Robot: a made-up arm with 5 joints.
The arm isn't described. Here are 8 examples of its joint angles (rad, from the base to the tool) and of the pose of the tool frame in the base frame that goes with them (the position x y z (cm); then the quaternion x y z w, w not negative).
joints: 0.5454 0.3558 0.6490 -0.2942 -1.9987
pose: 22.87 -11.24 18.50 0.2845 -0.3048 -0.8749 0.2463
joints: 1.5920 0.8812 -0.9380 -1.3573 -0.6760
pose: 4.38 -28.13 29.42 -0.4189 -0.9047 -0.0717 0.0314
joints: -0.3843 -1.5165 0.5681 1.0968 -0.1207
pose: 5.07 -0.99 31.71 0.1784 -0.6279 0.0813 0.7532
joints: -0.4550 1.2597 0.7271 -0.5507 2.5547
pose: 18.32 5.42 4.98 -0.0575 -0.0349 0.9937 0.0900
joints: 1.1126 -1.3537 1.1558 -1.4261 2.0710
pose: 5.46 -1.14 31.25 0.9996 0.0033 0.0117 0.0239
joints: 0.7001 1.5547 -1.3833 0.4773 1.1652
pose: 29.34 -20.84 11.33 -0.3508 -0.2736 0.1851 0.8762
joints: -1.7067 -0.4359 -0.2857 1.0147 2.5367
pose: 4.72 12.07 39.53 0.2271 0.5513 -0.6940 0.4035
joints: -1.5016 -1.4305 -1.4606 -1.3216 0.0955
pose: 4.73 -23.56 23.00 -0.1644 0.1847 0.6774 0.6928
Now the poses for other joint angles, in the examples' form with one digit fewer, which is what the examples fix.
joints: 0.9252 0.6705 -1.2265 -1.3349 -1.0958
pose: 18.9 -18.7 37.2 -0.108 0.981 -0.137 0.081
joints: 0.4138 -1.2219 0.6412 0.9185 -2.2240
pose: 8.8 -2.1 32.0 0.463 -0.346 -0.795 0.184
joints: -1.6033 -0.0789 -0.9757 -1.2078 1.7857
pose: 6.1 8.3 45.8 -0.063 -0.939 -0.337 0.034
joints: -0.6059 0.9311 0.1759 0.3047 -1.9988
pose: 24.6 12.3 10.2 0.077 -0.019 -0.658 0.749
